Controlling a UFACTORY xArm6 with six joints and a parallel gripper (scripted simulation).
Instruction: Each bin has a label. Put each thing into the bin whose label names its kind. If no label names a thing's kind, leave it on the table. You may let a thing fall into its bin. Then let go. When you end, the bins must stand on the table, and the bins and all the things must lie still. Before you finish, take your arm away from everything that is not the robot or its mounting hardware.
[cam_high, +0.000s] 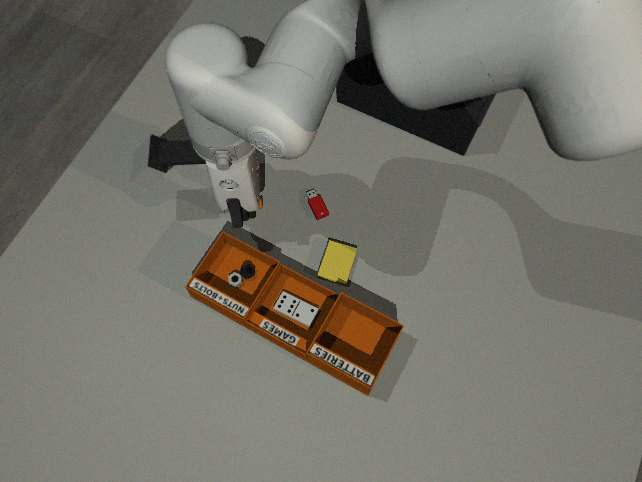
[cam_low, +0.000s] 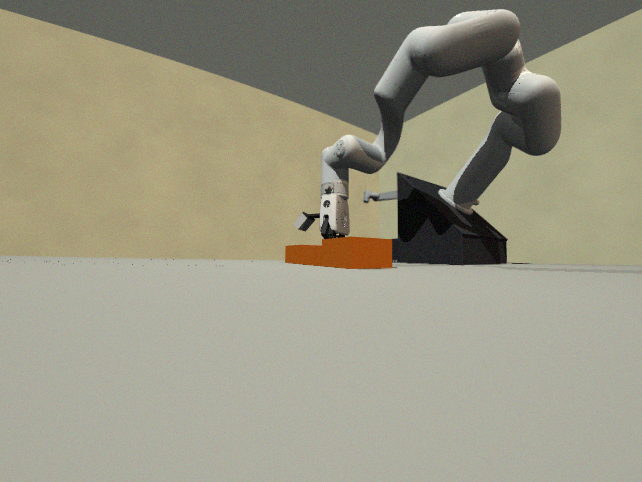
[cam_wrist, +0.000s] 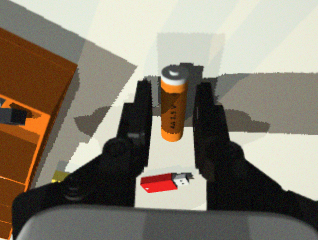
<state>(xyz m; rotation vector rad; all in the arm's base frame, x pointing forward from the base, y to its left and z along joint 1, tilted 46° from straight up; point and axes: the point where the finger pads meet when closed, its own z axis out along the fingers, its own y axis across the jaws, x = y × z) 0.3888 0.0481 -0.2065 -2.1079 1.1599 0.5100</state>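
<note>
Now: the orange battery 20 mm below my hand. Also, from my hand: silver nut: 100 mm ahead, 50 mm to the left, 10 mm below; black hex nut: 80 mm ahead, 60 mm to the left, 10 mm below; red USB stick: 80 mm to the left, 50 mm behind, 20 mm below.
</note>
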